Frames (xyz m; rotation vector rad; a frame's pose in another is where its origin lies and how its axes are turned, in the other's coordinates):
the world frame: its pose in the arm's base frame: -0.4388 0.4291 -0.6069 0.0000 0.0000 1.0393
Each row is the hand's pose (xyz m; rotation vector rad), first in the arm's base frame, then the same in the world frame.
Working: the arm's base frame: its pose in the world frame: -0.1475 -0.5957 0.6069 0.0000 0.0000 -1.0393

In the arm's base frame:
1: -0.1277 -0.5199 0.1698 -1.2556 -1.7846 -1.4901
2: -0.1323 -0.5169 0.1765 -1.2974 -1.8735 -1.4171
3: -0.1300 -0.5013 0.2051 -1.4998 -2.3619 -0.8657
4: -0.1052 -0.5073 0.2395 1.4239 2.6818 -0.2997
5: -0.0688 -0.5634 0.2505 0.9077 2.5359 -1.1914
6: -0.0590 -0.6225 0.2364 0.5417 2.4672 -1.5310
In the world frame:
1: -0.6604 -0.7492 0.7767 2.1976 1.0293 1.8105
2: -0.6602 -0.7437 0.7834 2.2614 1.0798 1.6942
3: -0.6455 -0.7377 0.8120 2.5529 1.3466 0.9355
4: -0.6381 -0.7622 0.8464 -2.6253 -1.6571 0.3361
5: -0.6681 -0.8220 0.8574 -2.0274 -1.7335 1.1668
6: -0.7140 -0.8604 0.8433 -1.6193 -1.7885 1.4013

